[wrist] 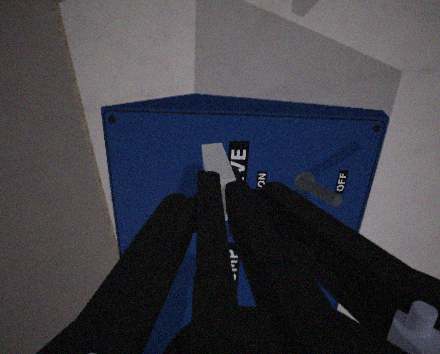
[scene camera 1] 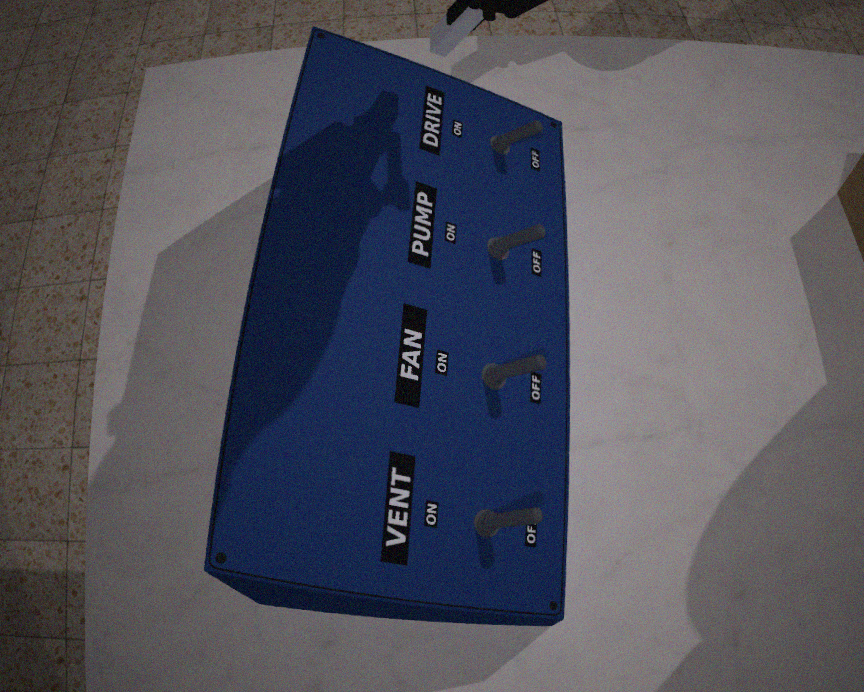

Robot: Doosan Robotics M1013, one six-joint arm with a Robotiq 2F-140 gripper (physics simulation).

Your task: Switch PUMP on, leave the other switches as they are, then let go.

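Frame: origin at the arm's base, x right, y back, z down, level; centimetres.
Seen in the pictures: gripper, between the fingertips: (wrist: 212,160) (scene camera 1: 437,44).
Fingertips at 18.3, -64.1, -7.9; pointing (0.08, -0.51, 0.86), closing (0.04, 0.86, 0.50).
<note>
Pixels of each thing's top centre, then the offset from my fingertips to it, as dx, dy, dz. "pt": a spot on its surface instead. Level surfaces: height alone.
- PUMP lever, a spot on its surface: (scene camera 1: 517,240) pt -17.1, +6.4, +7.2
- DRIVE lever, centre of its top: (scene camera 1: 521,121) (wrist: 318,199) -4.7, +7.7, +5.6
- FAN lever, a spot on its surface: (scene camera 1: 514,371) pt -29.0, +5.2, +7.2
- VENT lever, a spot on its surface: (scene camera 1: 509,519) pt -40.7, +4.2, +6.9
- DRIVE label, centre of its top: (scene camera 1: 432,116) (wrist: 235,181) -4.0, -0.5, +5.8
- pale marble-like table top, height of its surface: dz +18.7
A blue switch panel (scene camera 1: 310,504) (wrist: 150,145) carries four levers in a row. The PUMP lever (scene camera 1: 517,240) is tilted to its OFF label; in the wrist view it is hidden behind the fingers. The DRIVE lever (scene camera 1: 517,136) (wrist: 318,189), FAN lever (scene camera 1: 514,371) and VENT lever (scene camera 1: 509,519) are also tilted to OFF. My gripper (scene camera 1: 448,37) (wrist: 212,160) is shut and empty. In the scene view its pale fingertips are beyond the panel's DRIVE end, at the top. In the wrist view the fingertips overlap the DRIVE label (wrist: 239,157), apart from the levers.
The panel stands on a pale marble-like table top (scene camera 1: 649,302) (wrist: 130,50). A speckled tile floor (scene camera 1: 43,288) lies past the table's left and far edges. Shadows of the arm fall across the panel's left side and the table.
</note>
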